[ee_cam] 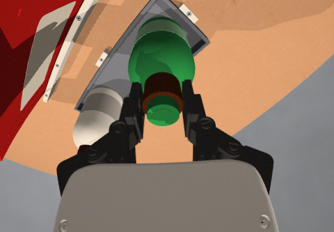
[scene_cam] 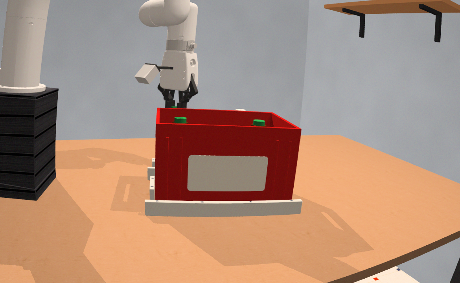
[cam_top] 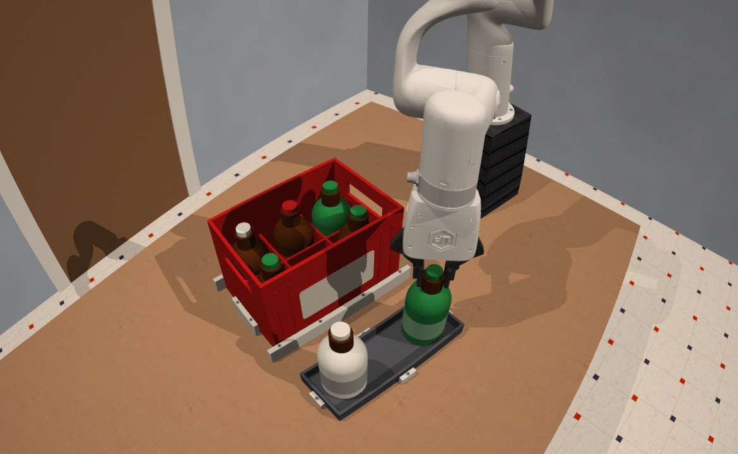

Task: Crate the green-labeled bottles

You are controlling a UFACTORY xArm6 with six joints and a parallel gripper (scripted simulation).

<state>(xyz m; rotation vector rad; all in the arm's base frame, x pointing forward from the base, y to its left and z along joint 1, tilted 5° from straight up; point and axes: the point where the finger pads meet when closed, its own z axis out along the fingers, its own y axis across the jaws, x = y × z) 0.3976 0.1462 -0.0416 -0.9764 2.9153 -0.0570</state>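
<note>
Right now my hand is 70 mm above the green bottle. Also, from my hand: dark tray: 90 mm ahead, 10 mm to the right, 140 mm below; crate: 60 mm ahead, 220 mm to the right, 70 mm below; white-labeled bottle: 170 mm ahead, 30 mm to the right, 70 mm below.
</note>
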